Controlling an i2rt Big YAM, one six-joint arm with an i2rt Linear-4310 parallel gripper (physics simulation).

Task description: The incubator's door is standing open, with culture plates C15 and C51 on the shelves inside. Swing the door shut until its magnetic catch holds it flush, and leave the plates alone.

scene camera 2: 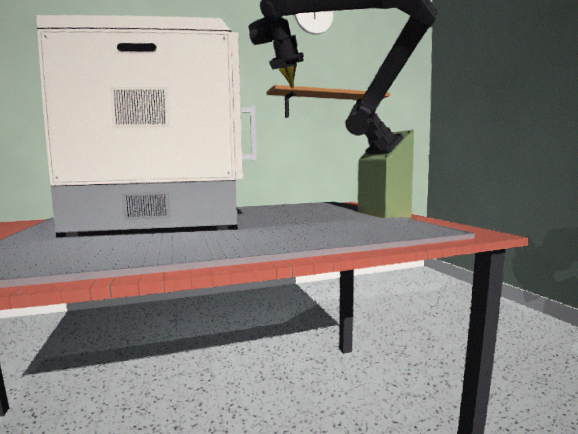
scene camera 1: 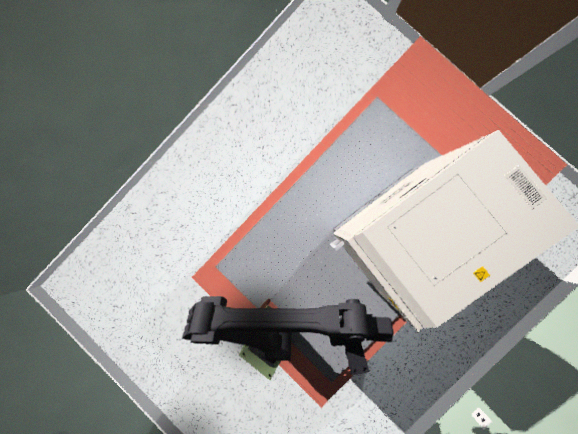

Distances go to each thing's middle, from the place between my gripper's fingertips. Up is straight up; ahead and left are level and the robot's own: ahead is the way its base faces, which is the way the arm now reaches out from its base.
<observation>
Right now my hand is 440 mm short of the cream incubator (scene camera 2: 142,114), 50 mm to the left of it and 150 mm above it.
</observation>
